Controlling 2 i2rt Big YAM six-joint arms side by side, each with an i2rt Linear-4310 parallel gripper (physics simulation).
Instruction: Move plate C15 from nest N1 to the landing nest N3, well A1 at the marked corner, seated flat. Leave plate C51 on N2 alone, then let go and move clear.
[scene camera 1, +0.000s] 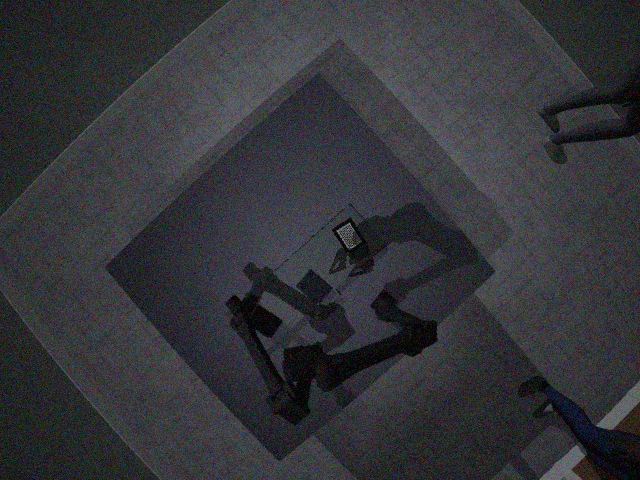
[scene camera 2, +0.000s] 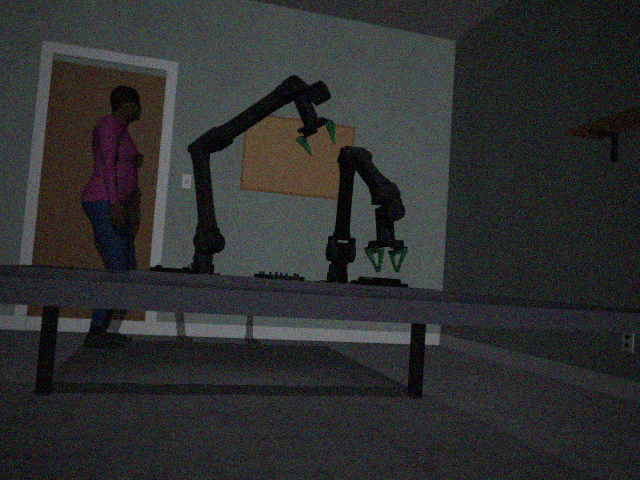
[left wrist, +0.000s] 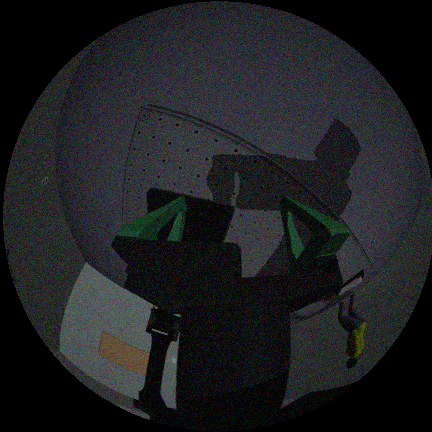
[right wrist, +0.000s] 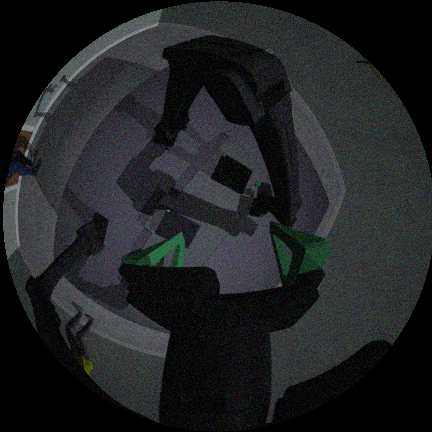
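Note:
A plain black block, plate or nest (scene camera 1: 267, 321) (scene camera 2: 379, 282) (left wrist: 207, 217) (right wrist: 231, 173), lies below my left gripper (scene camera 2: 387, 270) (left wrist: 233, 199), which is open with nothing between its fingers, fingers downward, a little above it. A darker square nest (scene camera 1: 314, 285) (scene camera 2: 279, 276) (right wrist: 176, 227) with small upright posts lies in the middle. A plate with pale wells in a black surround (scene camera 1: 348, 235) lies at the other end. The labels C15, C51, N1, N2, N3 and the corner mark cannot be read. My right gripper (scene camera 2: 323, 149) (right wrist: 224, 231) is open and empty, high above the table.
The nests stand on a perforated board (scene camera 1: 305, 258) (left wrist: 167, 130) on the table (scene camera 1: 206, 232) (scene camera 2: 232, 298). Arm shadows cross the board. The right arm (scene camera 2: 258, 111) reaches high over the table. A person (scene camera 2: 111, 165) stands beyond the table, by a door.

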